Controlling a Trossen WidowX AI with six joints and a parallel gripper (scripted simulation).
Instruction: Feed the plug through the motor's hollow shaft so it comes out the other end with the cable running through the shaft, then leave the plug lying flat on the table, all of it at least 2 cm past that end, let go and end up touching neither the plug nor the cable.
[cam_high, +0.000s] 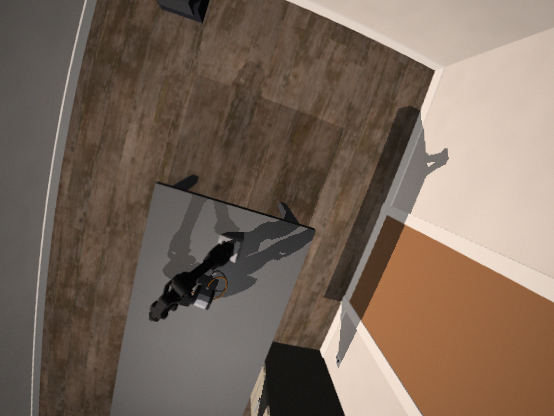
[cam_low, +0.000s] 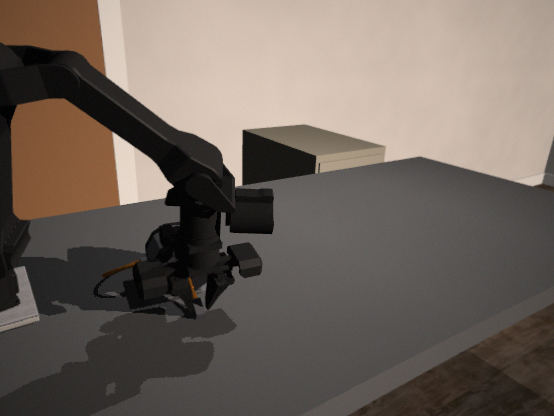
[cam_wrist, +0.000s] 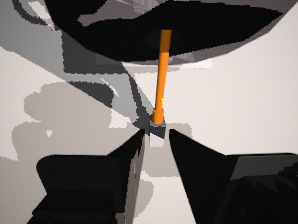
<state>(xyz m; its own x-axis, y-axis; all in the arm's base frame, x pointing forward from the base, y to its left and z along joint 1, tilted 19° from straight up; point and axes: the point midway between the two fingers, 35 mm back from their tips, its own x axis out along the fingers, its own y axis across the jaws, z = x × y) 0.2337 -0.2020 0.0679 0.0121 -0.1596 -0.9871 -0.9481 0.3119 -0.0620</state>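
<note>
Right now my hand is 1 cm to the right of the grey plug and 3 cm above it. Also, from my hand: thin grey plate (4 cm ahead, 11 cm to the left, 4 cm below).
</note>
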